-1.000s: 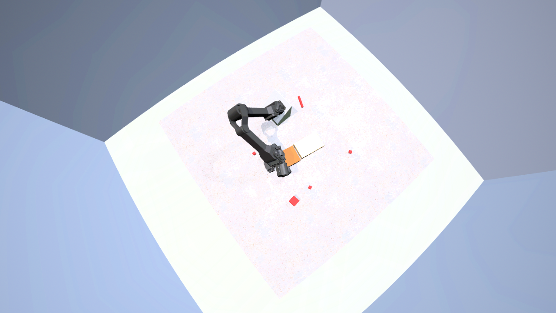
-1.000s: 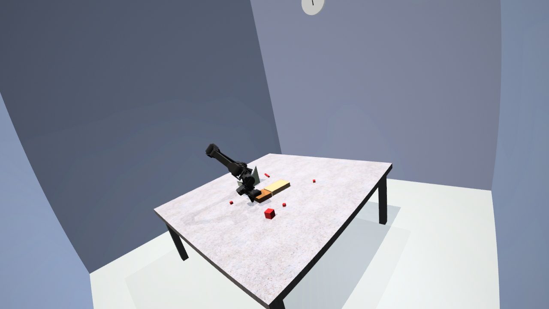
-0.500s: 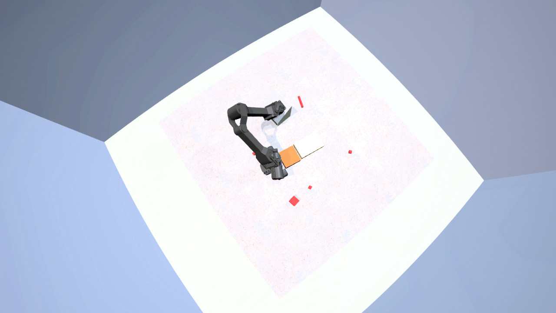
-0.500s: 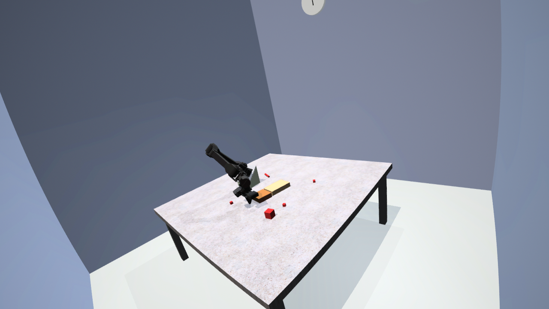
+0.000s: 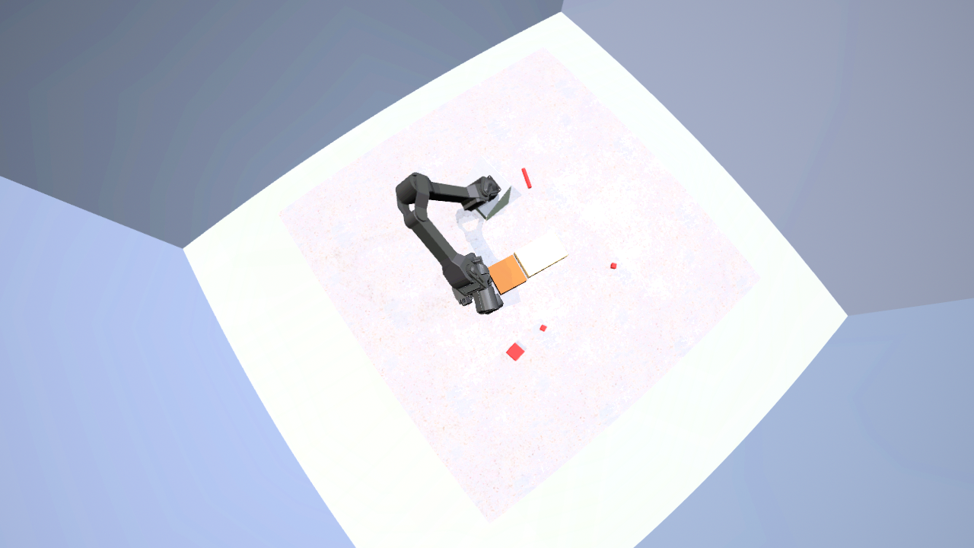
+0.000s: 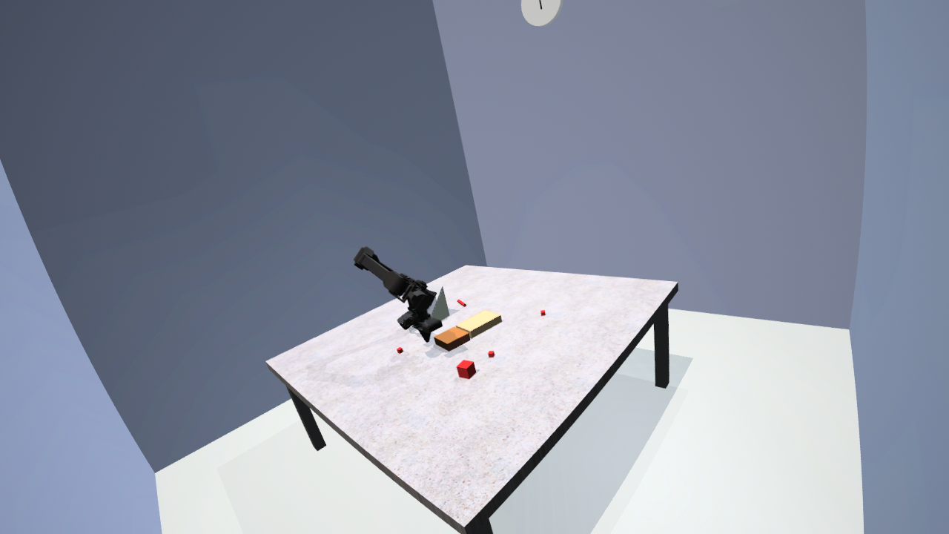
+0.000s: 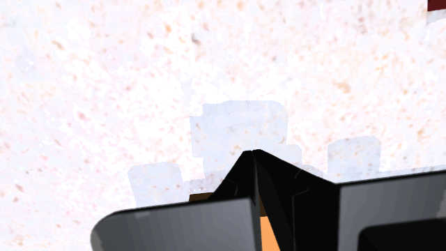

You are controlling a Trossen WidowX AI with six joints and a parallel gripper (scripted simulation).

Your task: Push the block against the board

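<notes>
The orange square block lies 10 cm to the left of my gripper tip, 4 cm below it and 1 cm ahead of it. Round my gripper tip: red cube: 23 cm ahead, 3 cm to the right, 3 cm below; then red stick: 38 cm to the left, 24 cm behind, 5 cm below; then pale cream board: 24 cm to the left, 4 cm below, 2 cm ahead.
</notes>
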